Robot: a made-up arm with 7 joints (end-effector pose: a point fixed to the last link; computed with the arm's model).
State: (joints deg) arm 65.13 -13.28 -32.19 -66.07 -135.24 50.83 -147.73
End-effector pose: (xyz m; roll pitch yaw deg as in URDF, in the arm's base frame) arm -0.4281 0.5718 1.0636 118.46 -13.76 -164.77
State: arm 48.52 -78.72 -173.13 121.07 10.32 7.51 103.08
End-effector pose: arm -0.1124 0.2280 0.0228 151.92 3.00 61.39
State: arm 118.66 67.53 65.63 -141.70 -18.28 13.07 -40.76
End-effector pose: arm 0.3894 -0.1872 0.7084 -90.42 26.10 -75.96
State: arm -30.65 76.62 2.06 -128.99 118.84 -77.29 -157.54
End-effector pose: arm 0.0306 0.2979 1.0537 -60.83 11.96 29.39
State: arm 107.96 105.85 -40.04 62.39 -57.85 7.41 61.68
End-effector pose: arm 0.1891 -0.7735 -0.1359 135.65 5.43 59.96
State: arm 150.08 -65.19 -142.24 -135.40 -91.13 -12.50 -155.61
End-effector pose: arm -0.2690 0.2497 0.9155 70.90 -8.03 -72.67
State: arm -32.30 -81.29 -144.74 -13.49 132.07 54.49 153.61
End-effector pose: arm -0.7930 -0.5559 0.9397 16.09 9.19 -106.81
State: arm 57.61 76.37 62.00 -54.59 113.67 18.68 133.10
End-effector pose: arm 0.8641 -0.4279 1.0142 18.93 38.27 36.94
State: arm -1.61 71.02 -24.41 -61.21 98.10 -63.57 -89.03
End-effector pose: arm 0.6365 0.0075 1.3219 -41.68 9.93 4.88
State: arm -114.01 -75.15 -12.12 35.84 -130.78 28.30 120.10
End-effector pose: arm 0.2434 -0.9092 1.0955 -54.42 -45.68 150.49
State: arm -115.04 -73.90 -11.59 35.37 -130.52 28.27 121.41
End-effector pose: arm 0.2590 -0.8950 1.1145 -52.11 -46.50 149.07
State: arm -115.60 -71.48 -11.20 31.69 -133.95 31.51 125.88
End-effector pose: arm 0.2791 -0.8961 1.1152 -56.16 -50.91 153.08
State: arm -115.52 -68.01 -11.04 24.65 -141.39 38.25 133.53
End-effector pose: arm 0.3040 -0.9085 1.0901 -70.71 -58.59 167.60
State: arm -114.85 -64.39 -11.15 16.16 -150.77 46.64 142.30
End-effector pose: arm 0.3285 -0.9160 1.0445 -99.21 -63.81 -162.42
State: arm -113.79 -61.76 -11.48 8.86 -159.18 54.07 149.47
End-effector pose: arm 0.3439 -0.9134 0.9951 -126.83 -61.23 -132.01
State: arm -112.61 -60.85 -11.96 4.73 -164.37 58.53 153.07
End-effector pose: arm 0.3461 -0.9121 0.9571 -138.36 -56.01 -118.44
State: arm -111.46 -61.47 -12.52 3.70 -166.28 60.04 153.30
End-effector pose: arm 0.3375 -0.9200 0.9314 -140.37 -52.59 -116.39
